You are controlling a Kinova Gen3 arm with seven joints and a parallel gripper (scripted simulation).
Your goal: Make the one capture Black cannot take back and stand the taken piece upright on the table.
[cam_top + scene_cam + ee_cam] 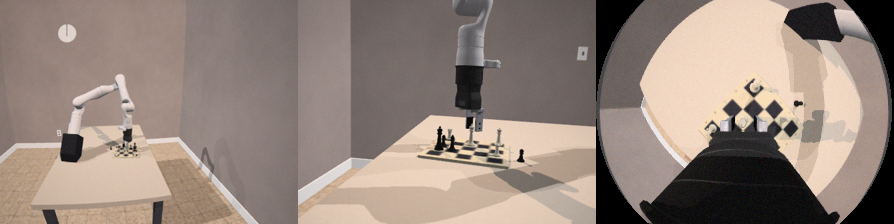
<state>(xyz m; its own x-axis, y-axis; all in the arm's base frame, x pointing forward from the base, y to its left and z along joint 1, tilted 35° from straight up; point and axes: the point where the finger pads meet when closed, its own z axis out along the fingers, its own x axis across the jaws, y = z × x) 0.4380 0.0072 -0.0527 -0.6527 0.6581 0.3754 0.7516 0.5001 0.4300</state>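
My hand is 30 mm above the white king and 10 mm short of it. Round my hand: white queen: 80 mm behind, 40 mm below, 30 mm to the right; black bishop: 70 mm to the left, 50 mm ahead, 40 mm below; chessboard: 70 mm below, 40 mm to the left, 10 mm ahead.
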